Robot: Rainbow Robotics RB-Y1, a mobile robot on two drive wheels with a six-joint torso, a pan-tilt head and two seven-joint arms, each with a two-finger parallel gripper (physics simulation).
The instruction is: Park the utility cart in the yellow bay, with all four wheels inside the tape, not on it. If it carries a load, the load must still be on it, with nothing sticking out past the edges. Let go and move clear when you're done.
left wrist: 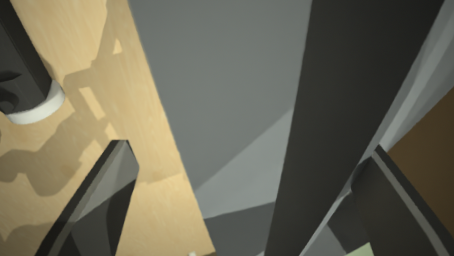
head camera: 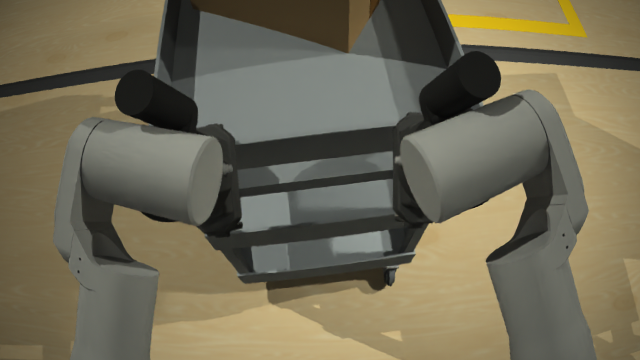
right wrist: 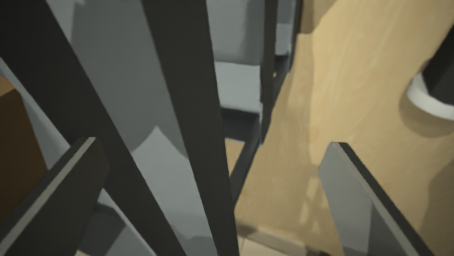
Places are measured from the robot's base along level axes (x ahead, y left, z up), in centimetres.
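Where they show: left gripper, fingertip midpoint: [left wrist: 239,151]; right gripper, fingertip midpoint: [right wrist: 215,154].
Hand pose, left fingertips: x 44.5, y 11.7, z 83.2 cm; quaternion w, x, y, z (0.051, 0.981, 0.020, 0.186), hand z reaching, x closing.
Each offset is from my left fingertips to the top centre of the thing. "spot": to the spot under its first point.
The grey utility cart [head camera: 300,95] [left wrist: 225,90] stands in front of me, with a brown box {spot: dx +29.1, dy -6.1, dz -0.7 cm} [head camera: 280,20] [left wrist: 430,165] [right wrist: 15,150] in its top tray. Its dark handle bar {dx -0.3, dy -11.9, dz +3.2 cm} [head camera: 320,183] [right wrist: 192,100] runs across its near end. A corner of the yellow bay tape [head camera: 510,24] shows beyond the cart at the upper right; the cart's near end is outside it. My left gripper [left wrist: 239,151] and right gripper [right wrist: 215,142] are open, their fingers spread wide over the cart's near end at either side. In the head view the arms hide the fingertips and handle ends.
A dark strip [head camera: 555,56] crosses the floor beyond the cart's near end and shows on both sides of it. A caster {spot: dx +3.8, dy -29.0, dz -74.5 cm} [head camera: 390,276] shows under the cart's near edge. Dark parts with white rims [left wrist: 37,107] [right wrist: 435,102] stand on the floor near each gripper.
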